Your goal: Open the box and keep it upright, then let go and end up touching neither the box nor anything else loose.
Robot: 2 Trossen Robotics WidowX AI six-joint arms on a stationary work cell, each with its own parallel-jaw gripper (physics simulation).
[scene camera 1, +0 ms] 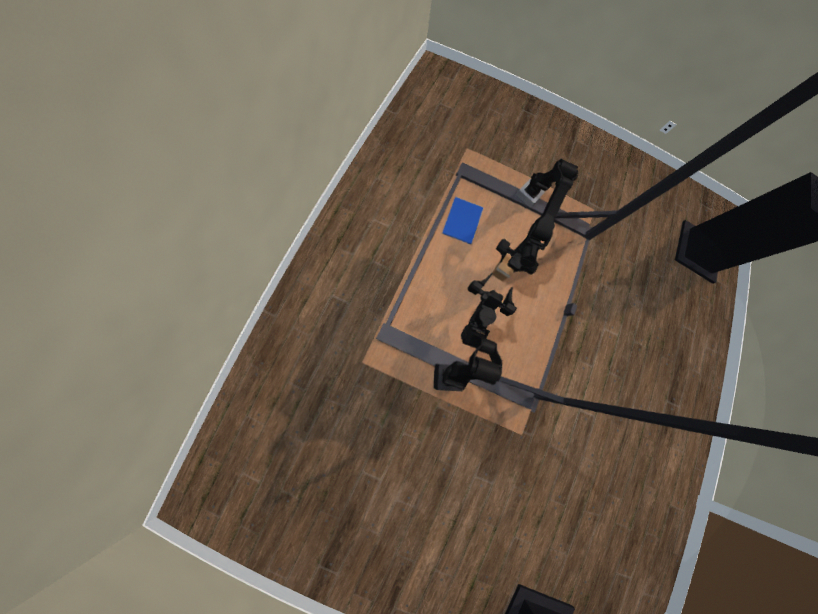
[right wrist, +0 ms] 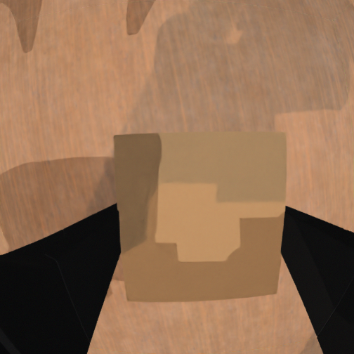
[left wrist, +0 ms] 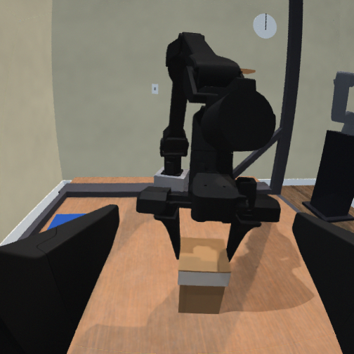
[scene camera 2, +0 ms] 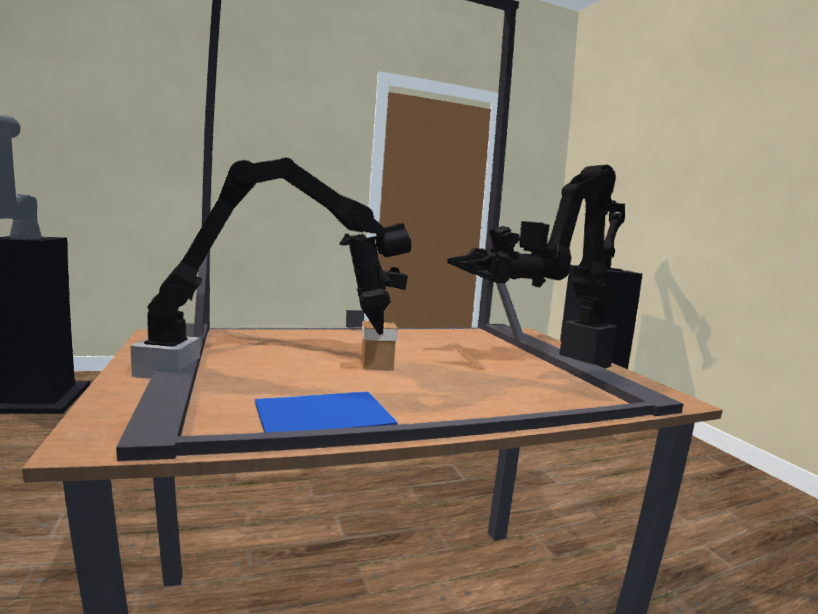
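Where they show: left gripper, fingertip midpoint: (scene camera 1: pixel 502 280) (scene camera 2: pixel 452 262); right gripper, fingertip midpoint: (scene camera 1: pixel 507 266) (scene camera 2: pixel 379 330); left arm's base, link origin: (scene camera 1: pixel 450 377) (scene camera 2: pixel 590 323); right arm's base, link origin: (scene camera 1: pixel 532 190) (scene camera 2: pixel 166 341).
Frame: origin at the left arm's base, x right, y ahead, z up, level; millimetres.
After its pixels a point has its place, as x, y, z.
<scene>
The small brown box (scene camera 1: pixel 503 270) (scene camera 2: pixel 378 354) (left wrist: pixel 200 299) (right wrist: pixel 223 160) stands upright on the table, its flat brown top down over the opening and a white band around the upper edge. My right gripper (scene camera 2: pixel 379 330) {240, 493, -25} (left wrist: pixel 202 260) (right wrist: pixel 200 213) points down over it and is shut on the box, one finger on each side near the top. My left gripper (scene camera 1: pixel 502 281) {150, 372, 138} (scene camera 2: pixel 450 261) {150, 372, 138} is open and empty, held level above the table and apart from the box. In the left wrist view its fingers frame the box at a distance.
A flat blue mat (scene camera 1: pixel 463 220) {55, 737, -100} (scene camera 2: pixel 323 411) {51, 743, -100} (left wrist: pixel 66 220) lies on the wooden table (scene camera 1: pixel 429 297) {-89, 342, -108} (scene camera 2: pixel 224 376) {315, 821, -109}, nearer the viewer than the box in scene camera 2. Dark frame rails (scene camera 2: pixel 396 432) {-89, 698, -92} run along the table's edges. The two grippers are close together.
</scene>
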